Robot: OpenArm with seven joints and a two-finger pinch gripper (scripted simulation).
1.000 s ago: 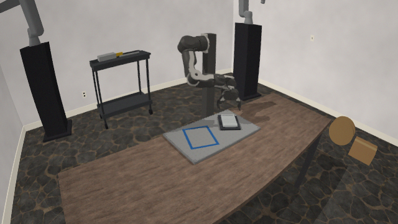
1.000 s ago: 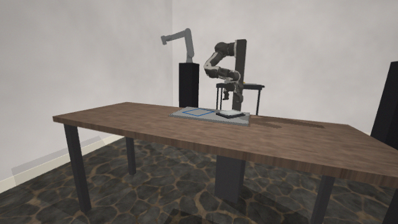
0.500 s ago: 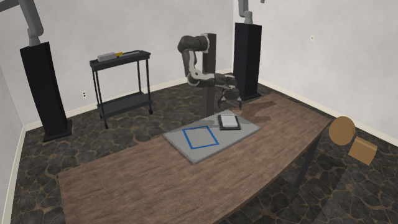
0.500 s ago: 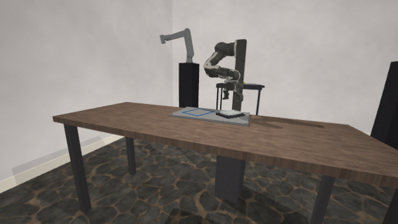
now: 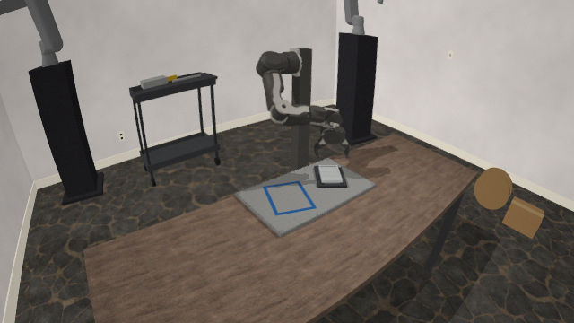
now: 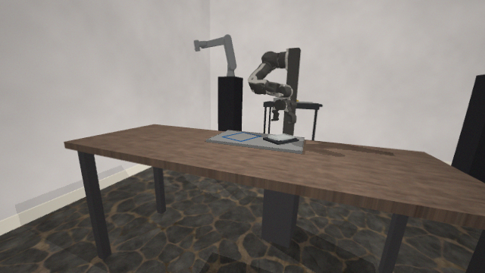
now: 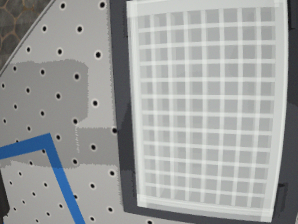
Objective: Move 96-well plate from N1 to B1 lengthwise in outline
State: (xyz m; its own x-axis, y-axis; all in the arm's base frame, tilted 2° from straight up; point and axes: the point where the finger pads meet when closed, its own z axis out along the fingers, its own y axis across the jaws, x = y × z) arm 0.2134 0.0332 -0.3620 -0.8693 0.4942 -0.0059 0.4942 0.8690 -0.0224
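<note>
Right now the white 96-well plate is 8 cm below my hand. Also, from my hand: black plate nest: 9 cm below.
</note>
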